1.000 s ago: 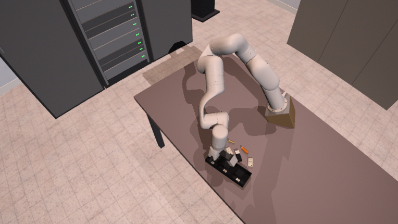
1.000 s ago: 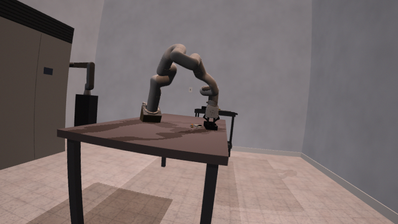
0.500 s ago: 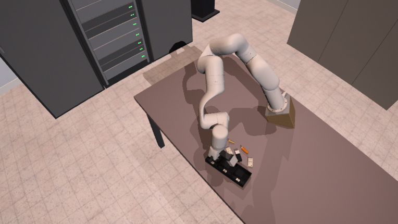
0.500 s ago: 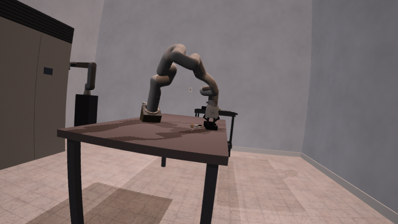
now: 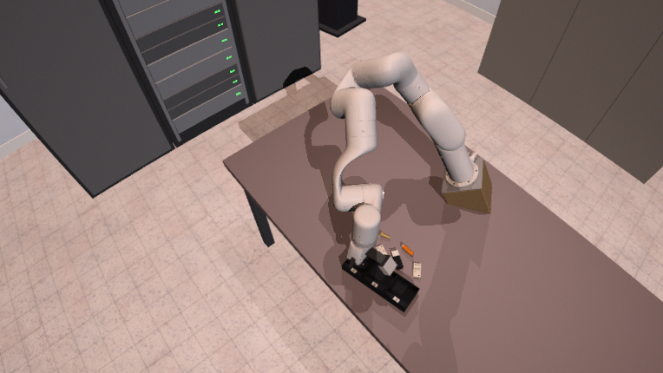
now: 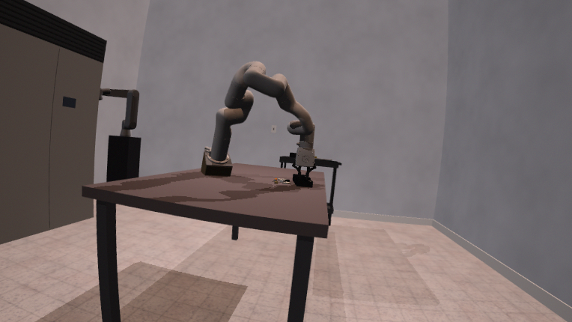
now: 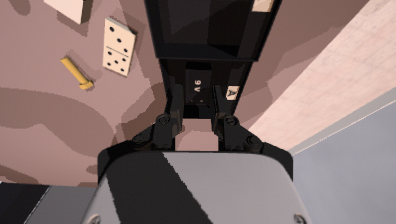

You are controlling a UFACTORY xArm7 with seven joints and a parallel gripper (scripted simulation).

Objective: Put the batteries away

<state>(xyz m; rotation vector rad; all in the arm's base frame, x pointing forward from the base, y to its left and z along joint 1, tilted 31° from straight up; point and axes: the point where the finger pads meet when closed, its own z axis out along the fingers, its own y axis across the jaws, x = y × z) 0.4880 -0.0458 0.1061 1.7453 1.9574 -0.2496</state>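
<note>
My gripper is now 10 mm to the left of the black 9V battery and 40 mm above it. The rest, counted from my hand: black bin row 80 mm to the left, 30 mm below; then black-and-white stick 100 mm behind, 80 mm to the left, 50 mm below; then brass bolt 140 mm behind, 10 mm to the right, 50 mm below.
</note>
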